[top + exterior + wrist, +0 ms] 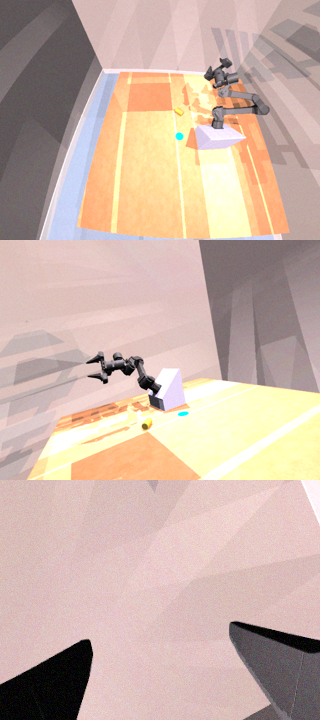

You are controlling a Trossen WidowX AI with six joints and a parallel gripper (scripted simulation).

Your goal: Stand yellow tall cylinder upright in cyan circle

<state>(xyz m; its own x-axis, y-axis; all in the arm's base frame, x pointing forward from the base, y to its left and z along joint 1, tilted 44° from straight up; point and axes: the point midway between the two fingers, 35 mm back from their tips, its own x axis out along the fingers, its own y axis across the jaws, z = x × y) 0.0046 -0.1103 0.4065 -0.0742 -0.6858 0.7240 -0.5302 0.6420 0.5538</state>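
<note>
Now: the yellow tall cylinder 23 cm ahead of my gripper tip, 21 cm to the left of it and 32 cm below it. From my gripper tip the other things lie so: cyan circle 23 cm ahead, 42 cm to the left, 33 cm below.
</note>
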